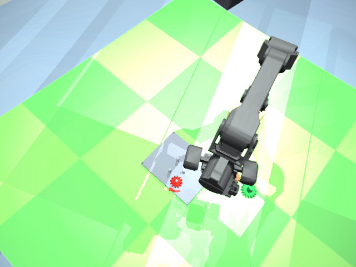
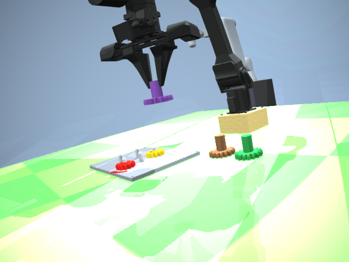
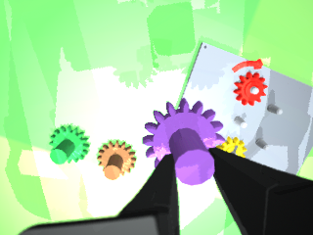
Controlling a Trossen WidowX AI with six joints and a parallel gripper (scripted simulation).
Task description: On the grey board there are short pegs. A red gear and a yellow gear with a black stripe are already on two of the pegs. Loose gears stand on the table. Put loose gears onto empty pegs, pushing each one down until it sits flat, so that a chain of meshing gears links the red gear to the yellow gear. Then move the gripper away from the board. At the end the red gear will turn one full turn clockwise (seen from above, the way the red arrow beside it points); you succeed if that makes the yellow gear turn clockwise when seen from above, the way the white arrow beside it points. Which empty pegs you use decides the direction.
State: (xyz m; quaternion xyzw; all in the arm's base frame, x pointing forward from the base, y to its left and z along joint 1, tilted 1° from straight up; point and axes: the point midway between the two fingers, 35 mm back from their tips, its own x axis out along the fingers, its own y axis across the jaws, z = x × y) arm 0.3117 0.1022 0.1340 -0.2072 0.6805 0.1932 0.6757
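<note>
My gripper tip is 10 mm short of the grey board, 120 mm to the left of it and 140 mm above it. Also, from my gripper tip: purple gear (10 mm below); brown gear (100 mm behind, 30 mm to the left, 140 mm below); red gear (60 mm ahead, 90 mm to the right, 140 mm below).
</note>
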